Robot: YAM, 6 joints.
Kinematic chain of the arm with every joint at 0, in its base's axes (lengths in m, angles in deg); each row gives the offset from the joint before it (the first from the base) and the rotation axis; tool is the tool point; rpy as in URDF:
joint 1: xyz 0 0 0.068 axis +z
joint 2: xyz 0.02 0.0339 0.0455 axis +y
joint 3: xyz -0.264 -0.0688 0 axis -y
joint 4: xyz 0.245 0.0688 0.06 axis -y
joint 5: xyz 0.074 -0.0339 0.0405 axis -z
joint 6: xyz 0.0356 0 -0.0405 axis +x
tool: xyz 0 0 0 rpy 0 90 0
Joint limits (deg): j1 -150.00..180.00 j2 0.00..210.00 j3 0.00..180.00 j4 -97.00..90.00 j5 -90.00..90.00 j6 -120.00..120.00
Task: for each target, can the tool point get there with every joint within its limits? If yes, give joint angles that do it. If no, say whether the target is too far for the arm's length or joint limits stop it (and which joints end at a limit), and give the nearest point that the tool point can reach.
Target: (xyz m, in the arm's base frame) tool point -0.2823 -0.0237 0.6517
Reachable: yes | joints 4.44 55.28 163.84 -9.07 2.92 -80.92
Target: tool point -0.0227 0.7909 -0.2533
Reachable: no: too far | nearest point -0.0168 0.5849 -0.1553 | short by 0.228 m
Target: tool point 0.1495 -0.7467 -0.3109
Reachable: no: too far | nearest point 0.1106 -0.5522 -0.1974 | short by 0.229 m
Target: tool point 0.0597 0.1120 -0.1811
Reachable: yes | joints 76.41 186.35 65.85 -44.13 63.12 63.64
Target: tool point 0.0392 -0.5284 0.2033
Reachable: yes | joints -87.35 138.18 93.34 69.23 -24.52 -49.00
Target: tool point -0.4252 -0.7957 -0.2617
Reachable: no: too far | nearest point -0.2809 -0.5256 -0.1314 | short by 0.333 m
